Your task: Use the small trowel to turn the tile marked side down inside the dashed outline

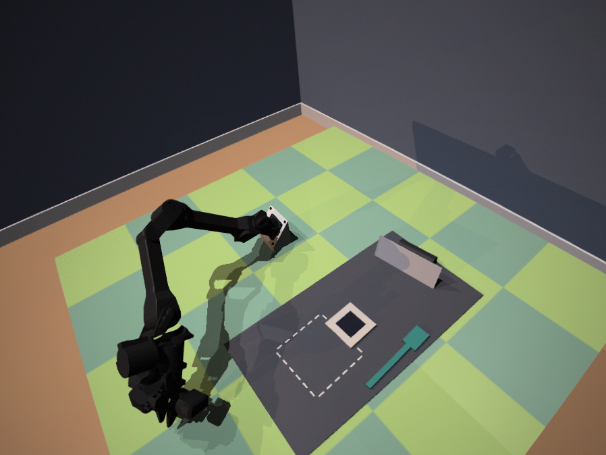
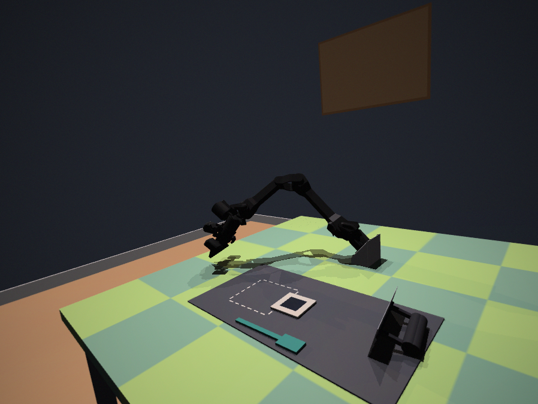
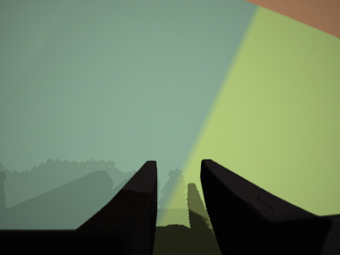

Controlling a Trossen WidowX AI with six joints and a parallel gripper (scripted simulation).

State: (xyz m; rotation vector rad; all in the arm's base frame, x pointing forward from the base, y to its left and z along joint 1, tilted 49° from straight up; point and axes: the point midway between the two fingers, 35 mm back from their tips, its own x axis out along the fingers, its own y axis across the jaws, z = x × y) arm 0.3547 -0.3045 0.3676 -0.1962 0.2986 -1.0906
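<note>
Right now the teal trowel is 550 mm to the left of my gripper tip, 170 mm ahead of it and 20 mm below it. Round my gripper tip: tile (500 mm to the left, 30 mm ahead, 20 mm below); dark mat (520 mm to the left, 50 mm below, 30 mm ahead).
</note>
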